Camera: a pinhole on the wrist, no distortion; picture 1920 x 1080 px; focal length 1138.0 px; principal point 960.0 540.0 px. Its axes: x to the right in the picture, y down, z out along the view. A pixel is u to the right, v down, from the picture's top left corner.
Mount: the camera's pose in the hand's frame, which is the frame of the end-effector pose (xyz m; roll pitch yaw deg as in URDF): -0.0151 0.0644 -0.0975 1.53 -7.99 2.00
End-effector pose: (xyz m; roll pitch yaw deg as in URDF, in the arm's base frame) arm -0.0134 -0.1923 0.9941 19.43 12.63 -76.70
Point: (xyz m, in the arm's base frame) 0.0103 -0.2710 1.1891
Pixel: 1335 602
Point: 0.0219 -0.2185 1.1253
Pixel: 1226 606
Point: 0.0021 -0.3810 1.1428
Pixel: 1851 416
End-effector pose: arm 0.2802 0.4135 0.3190 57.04 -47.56 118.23
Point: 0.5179 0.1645 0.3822
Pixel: 598 1007
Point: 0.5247 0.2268 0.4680
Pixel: 937 957
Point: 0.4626 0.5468 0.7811
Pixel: outside the picture
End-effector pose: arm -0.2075 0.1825 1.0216 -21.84 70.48 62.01
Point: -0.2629 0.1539 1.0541
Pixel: 643 338
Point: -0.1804 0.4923 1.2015
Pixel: 964 389
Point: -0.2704 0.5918 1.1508
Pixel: 1132 643
